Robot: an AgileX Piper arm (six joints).
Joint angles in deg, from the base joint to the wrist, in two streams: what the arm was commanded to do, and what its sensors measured. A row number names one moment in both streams.
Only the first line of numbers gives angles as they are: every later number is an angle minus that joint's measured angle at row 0.
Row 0, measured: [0.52 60.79 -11.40 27.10 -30.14 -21.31]
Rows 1 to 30, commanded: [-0.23 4.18 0.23 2.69 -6.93 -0.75]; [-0.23 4.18 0.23 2.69 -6.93 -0.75]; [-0.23 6.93 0.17 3.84 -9.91 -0.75]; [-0.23 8.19 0.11 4.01 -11.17 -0.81]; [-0.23 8.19 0.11 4.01 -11.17 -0.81]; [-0.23 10.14 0.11 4.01 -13.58 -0.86]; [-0.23 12.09 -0.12 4.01 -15.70 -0.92]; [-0.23 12.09 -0.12 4.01 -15.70 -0.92]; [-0.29 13.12 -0.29 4.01 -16.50 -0.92]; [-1.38 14.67 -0.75 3.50 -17.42 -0.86]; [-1.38 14.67 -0.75 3.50 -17.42 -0.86]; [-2.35 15.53 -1.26 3.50 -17.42 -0.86]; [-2.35 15.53 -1.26 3.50 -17.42 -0.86]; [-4.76 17.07 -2.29 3.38 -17.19 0.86]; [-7.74 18.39 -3.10 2.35 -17.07 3.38]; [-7.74 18.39 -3.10 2.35 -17.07 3.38]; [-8.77 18.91 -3.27 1.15 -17.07 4.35]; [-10.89 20.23 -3.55 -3.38 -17.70 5.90]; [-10.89 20.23 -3.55 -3.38 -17.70 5.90]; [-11.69 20.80 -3.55 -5.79 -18.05 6.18]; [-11.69 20.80 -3.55 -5.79 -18.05 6.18]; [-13.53 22.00 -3.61 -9.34 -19.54 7.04]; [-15.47 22.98 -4.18 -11.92 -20.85 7.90]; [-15.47 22.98 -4.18 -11.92 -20.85 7.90]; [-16.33 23.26 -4.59 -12.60 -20.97 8.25]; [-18.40 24.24 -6.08 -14.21 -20.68 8.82]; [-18.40 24.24 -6.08 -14.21 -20.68 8.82]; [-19.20 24.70 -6.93 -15.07 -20.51 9.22]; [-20.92 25.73 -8.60 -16.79 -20.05 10.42]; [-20.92 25.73 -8.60 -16.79 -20.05 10.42]
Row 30, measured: [-18.80 24.87 -6.42 -13.75 -19.65 8.93]
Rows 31 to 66, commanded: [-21.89 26.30 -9.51 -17.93 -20.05 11.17]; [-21.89 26.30 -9.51 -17.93 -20.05 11.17]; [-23.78 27.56 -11.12 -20.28 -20.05 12.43]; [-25.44 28.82 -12.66 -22.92 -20.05 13.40]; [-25.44 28.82 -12.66 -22.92 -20.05 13.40]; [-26.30 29.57 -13.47 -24.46 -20.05 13.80]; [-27.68 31.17 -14.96 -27.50 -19.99 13.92]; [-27.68 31.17 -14.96 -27.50 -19.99 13.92]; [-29.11 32.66 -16.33 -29.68 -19.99 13.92]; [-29.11 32.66 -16.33 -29.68 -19.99 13.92]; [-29.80 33.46 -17.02 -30.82 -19.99 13.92]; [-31.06 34.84 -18.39 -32.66 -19.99 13.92]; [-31.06 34.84 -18.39 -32.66 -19.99 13.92]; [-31.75 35.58 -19.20 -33.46 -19.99 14.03]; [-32.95 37.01 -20.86 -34.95 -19.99 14.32]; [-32.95 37.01 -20.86 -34.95 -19.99 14.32]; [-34.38 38.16 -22.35 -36.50 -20.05 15.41]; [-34.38 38.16 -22.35 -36.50 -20.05 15.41]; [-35.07 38.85 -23.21 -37.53 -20.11 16.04]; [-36.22 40.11 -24.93 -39.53 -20.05 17.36]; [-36.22 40.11 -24.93 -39.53 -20.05 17.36]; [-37.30 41.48 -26.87 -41.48 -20.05 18.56]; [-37.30 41.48 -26.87 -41.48 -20.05 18.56]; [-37.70 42.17 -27.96 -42.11 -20.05 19.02]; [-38.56 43.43 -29.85 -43.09 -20.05 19.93]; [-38.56 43.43 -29.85 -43.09 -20.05 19.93]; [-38.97 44.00 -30.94 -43.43 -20.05 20.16]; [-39.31 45.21 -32.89 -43.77 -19.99 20.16]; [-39.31 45.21 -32.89 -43.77 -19.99 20.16]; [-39.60 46.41 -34.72 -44.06 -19.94 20.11]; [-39.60 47.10 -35.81 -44.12 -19.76 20.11]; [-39.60 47.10 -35.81 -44.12 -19.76 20.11]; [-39.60 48.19 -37.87 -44.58 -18.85 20.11]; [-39.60 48.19 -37.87 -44.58 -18.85 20.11]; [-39.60 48.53 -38.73 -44.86 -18.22 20.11]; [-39.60 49.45 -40.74 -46.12 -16.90 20.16]
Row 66, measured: [-39.31 48.59 -38.10 -44.46 -18.50 19.99]
